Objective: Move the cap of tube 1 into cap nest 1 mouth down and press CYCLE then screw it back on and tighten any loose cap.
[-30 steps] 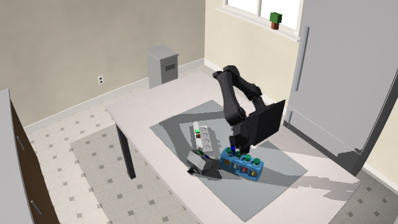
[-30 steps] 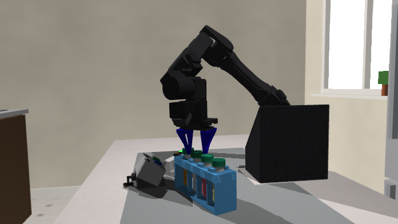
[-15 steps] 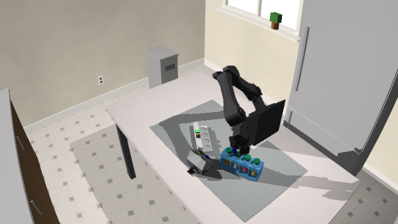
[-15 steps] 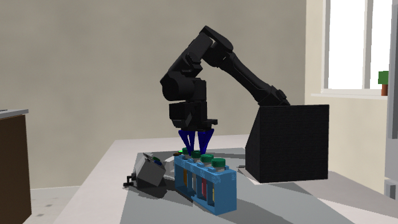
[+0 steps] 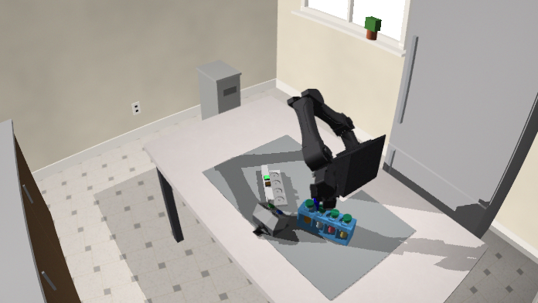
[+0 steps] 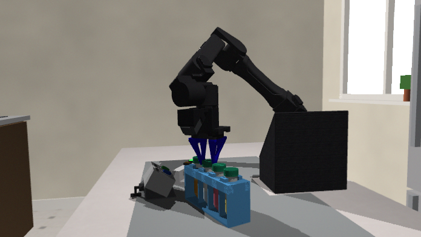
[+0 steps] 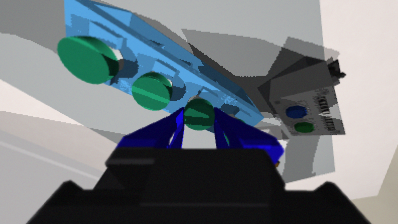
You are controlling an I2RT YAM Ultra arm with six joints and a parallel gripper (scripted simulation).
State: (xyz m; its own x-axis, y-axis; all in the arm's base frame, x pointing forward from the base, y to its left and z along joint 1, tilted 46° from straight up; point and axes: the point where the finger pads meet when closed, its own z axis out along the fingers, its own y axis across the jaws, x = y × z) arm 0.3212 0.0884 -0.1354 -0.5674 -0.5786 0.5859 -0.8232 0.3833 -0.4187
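My gripper is now 120 mm short of the green key, 160 mm to the left of it and 50 mm above it. The rest, counted from my hand: blue key 110 mm ahead, 110 mm to the right, 50 mm below; grey key box 130 mm ahead, 130 mm to the right, 60 mm below; green cap 40 mm behind, 90 mm to the left.
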